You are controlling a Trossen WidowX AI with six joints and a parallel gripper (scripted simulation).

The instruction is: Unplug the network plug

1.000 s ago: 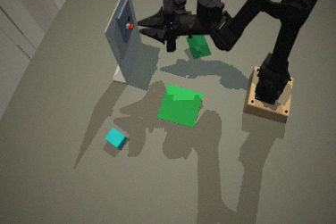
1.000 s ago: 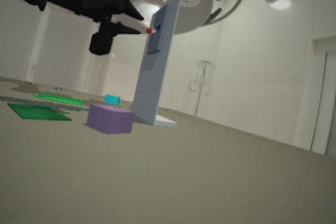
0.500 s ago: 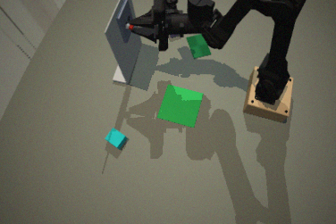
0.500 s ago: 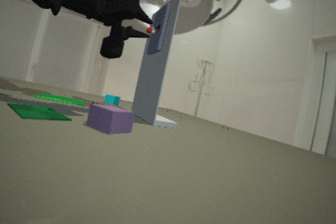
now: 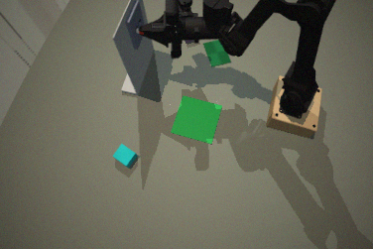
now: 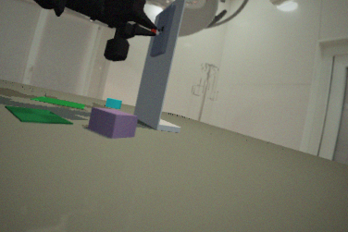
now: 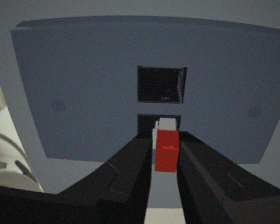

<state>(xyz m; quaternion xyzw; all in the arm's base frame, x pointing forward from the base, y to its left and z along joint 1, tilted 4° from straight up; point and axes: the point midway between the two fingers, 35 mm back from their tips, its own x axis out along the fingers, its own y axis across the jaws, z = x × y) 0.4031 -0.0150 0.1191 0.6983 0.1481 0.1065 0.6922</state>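
The bright green marked square lies 18 cm behind my gripper tip, 10 cm to the left of it and 21 cm below it. The rest, counted from my gripper tip: purple block 7 cm behind, 17 cm to the right, 20 cm below; grey panel 3 cm ahead, 8 cm below; white plug 1 cm ahead.
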